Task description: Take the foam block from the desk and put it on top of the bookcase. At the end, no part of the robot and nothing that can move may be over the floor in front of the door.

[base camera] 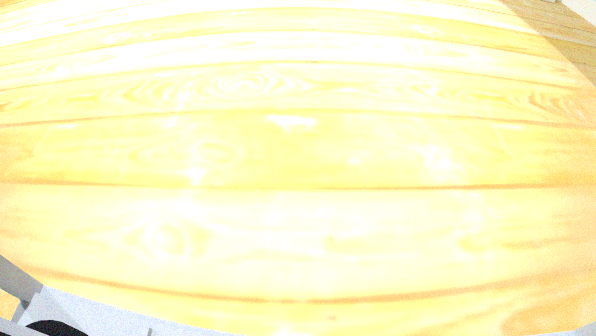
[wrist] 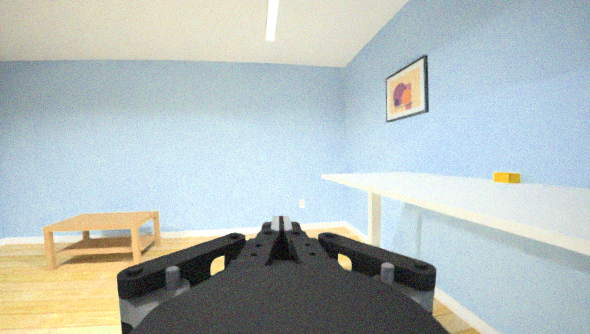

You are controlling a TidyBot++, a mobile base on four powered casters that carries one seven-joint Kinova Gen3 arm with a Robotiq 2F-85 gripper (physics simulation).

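Places are measured from the arm's base along level axes (x ahead, y up, z right), in metres.
Pixels of known places: gripper, between the fingertips: (wrist: 280, 227).
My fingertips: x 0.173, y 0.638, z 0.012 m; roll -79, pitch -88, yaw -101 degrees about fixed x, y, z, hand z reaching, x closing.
For each thing: its top centre in the pictures, then the offset to it from my fingertips. "pt": a spot on its surface instead. Level surfaces: height alone.
- foam block, centre of its top: (wrist: 506, 173) dx +0.741, dy -0.039, dz +1.131 m
- white desk, height of its surface: dy -0.084 m
- low wooden table, height of its surface: dy -0.584 m
- white desk leg, a spot on its surface: (wrist: 374, 217) pt dx +1.365, dy -0.410, dz +0.718 m
- wooden floor, height of its surface: dy -1.034 m
The foam block (wrist: 507, 178), a small yellow-orange block, lies on the white desk (wrist: 450, 195) at the right of the wrist view, near the blue wall. My gripper (wrist: 280, 227) is shut, with its fingertips together and nothing between them. It points out over the room to the left of the desk, well apart from the block. The bookcase and the door do not show in the wrist view or the base camera view.
A low wooden table (wrist: 107, 219) stands at the left by the far wall. A white desk leg (wrist: 374, 217) stands under the desk's far part. A framed picture (wrist: 407, 90) hangs on the right wall. The base camera view shows the wooden floor (base camera: 300, 150) in front of the base.
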